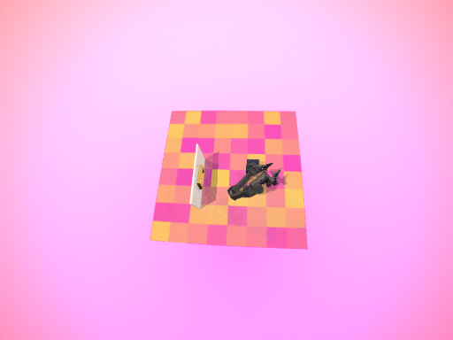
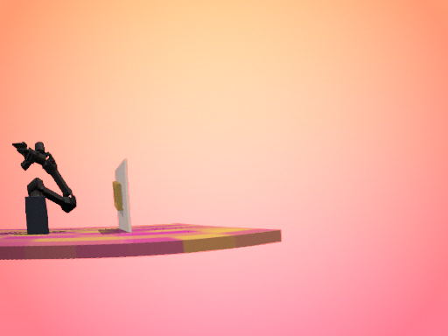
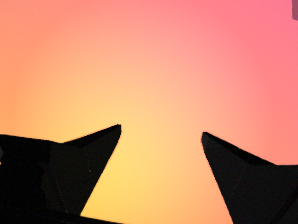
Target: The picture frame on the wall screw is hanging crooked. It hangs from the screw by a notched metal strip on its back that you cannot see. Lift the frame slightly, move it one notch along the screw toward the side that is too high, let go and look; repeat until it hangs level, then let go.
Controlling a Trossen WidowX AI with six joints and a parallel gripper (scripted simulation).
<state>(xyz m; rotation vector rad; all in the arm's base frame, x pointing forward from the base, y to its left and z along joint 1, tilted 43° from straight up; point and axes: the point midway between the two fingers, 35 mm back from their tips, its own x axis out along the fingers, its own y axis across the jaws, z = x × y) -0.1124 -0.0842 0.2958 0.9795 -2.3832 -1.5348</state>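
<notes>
The gold picture frame lies 56 cm ahead of my gripper tip, 25 cm below it and 1 cm to the right of it. Also, from my gripper tip: wall panel (57 cm ahead, 27 cm below, 1 cm to the right).
</notes>
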